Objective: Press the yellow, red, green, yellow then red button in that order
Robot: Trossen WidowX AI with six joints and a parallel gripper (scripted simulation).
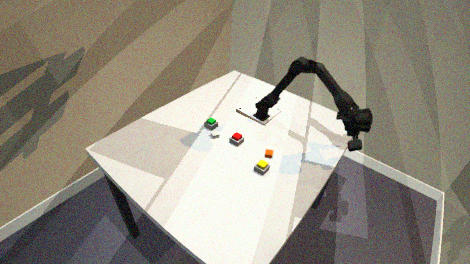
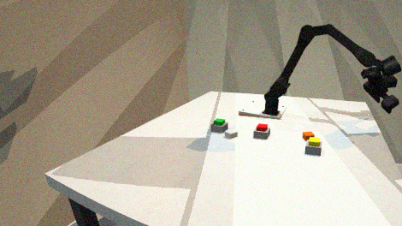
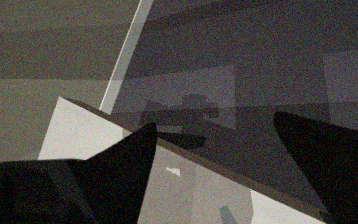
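The yellow button is 41 cm ahead of my gripper tip, 27 cm to the right of it and 1 cm below it. From my gripper tip the other things lie so: small grey block (39 cm ahead, 55 cm to the right, 4 cm below); then small orange block (32 cm ahead, 30 cm to the right, 4 cm below); then red button (35 cm ahead, 45 cm to the right, 1 cm below).
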